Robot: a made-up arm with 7 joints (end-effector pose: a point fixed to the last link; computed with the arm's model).
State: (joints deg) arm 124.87 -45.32 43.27 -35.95 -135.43 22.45 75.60
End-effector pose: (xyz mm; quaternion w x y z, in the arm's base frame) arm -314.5 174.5 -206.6 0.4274 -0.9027 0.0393 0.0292
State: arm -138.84 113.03 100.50 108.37 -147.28 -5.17 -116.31
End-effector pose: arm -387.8 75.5 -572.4 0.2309 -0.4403 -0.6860 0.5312
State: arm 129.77 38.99 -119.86 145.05 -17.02 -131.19 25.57
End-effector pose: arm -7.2 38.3 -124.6 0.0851 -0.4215 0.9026 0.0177
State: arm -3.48 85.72 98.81 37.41 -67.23 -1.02 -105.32
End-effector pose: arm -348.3 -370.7 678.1 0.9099 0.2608 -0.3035 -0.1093
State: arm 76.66 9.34 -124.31 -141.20 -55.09 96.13 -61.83
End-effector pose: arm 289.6 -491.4 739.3 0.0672 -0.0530 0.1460 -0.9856
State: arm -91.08 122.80 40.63 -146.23 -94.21 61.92 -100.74
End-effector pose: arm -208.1 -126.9 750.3 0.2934 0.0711 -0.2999 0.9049
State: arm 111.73 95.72 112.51 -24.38 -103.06 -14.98 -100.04
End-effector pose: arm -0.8 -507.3 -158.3 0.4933 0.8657 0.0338 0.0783
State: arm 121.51 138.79 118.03 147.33 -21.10 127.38 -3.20
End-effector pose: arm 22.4 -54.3 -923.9 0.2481 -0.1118 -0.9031 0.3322
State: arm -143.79 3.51 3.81 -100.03 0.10 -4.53 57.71
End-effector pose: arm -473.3 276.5 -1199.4 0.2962 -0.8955 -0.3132 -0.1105
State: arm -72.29 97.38 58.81 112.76 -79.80 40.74 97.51
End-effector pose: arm -609.7 600.2 560.5 0.5934 0.2360 -0.5982 -0.4840
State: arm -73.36 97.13 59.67 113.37 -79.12 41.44 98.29
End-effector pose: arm -609.2 610.0 556.0 0.5982 0.2254 -0.6015 -0.4790
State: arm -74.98 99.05 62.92 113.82 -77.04 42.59 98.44
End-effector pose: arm -586.8 617.1 590.5 0.6130 0.2073 -0.5832 -0.4911
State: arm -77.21 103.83 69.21 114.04 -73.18 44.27 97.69
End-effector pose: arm -524.0 618.7 671.1 0.6386 0.1763 -0.5349 -0.5244
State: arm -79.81 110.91 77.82 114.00 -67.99 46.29 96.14
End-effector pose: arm -406.0 611.5 771.9 0.6665 0.1288 -0.4604 -0.5720
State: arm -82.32 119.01 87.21 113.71 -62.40 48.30 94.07
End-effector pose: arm -241.7 592.3 852.9 0.6854 0.0687 -0.3723 -0.6219
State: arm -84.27 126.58 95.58 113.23 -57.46 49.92 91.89
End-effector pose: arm -70.9 562.5 890.2 0.6903 0.0081 -0.2886 -0.6635
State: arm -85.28 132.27 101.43 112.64 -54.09 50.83 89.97
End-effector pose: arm 60.1 529.6 894.0 0.6847 -0.0371 -0.2251 -0.6922
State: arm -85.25 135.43 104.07 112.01 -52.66 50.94 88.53
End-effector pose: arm 129.2 504.5 890.2 0.6768 -0.0585 -0.1897 -0.7089
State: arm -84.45 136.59 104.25 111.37 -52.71 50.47 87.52
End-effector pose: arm 149.5 489.2 892.4 0.6708 -0.0602 -0.1764 -0.7179
